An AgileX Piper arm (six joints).
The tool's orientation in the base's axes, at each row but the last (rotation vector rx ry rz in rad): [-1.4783 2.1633 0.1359]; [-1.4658 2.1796 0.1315]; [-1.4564 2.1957 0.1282]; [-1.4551 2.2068 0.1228]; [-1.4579 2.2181 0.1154]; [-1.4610 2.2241 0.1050]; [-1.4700 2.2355 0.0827]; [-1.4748 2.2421 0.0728]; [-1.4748 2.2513 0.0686]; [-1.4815 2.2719 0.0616]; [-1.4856 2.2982 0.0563]
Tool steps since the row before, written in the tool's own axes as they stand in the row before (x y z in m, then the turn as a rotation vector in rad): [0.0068 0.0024 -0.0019 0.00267 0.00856 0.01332]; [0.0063 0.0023 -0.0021 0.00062 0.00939 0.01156]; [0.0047 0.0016 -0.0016 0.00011 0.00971 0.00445]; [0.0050 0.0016 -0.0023 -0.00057 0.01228 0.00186]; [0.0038 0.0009 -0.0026 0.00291 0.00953 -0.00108]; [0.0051 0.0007 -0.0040 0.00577 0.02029 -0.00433]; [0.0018 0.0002 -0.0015 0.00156 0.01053 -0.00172]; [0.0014 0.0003 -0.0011 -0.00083 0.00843 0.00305]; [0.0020 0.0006 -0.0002 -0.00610 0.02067 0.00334]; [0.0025 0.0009 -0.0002 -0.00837 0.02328 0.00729]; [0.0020 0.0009 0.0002 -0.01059 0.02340 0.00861]
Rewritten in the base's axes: [-0.0047 -0.0054 -0.0020 -0.00368 0.00597 -0.01445]; [-0.0046 -0.0051 -0.0015 -0.00444 0.00742 -0.01214]; [-0.0034 -0.0038 -0.0010 -0.00707 0.00555 -0.00578]; [-0.0038 -0.0043 -0.0005 -0.01003 0.00635 -0.00369]; [-0.0029 -0.0037 0.0005 -0.00972 0.00128 -0.00210]; [-0.0036 -0.0053 0.0012 -0.02125 0.00245 -0.00249]; [-0.0013 -0.0019 0.0006 -0.01038 0.00266 -0.00118]; [-0.0011 -0.0014 0.0004 -0.00613 0.00517 -0.00408]; [-0.0013 -0.0015 -0.0007 -0.01509 0.01503 -0.00471]; [-0.0017 -0.0018 -0.0009 -0.01534 0.01915 -0.00795]; [-0.0014 -0.0013 -0.0010 -0.01425 0.02145 -0.00840]
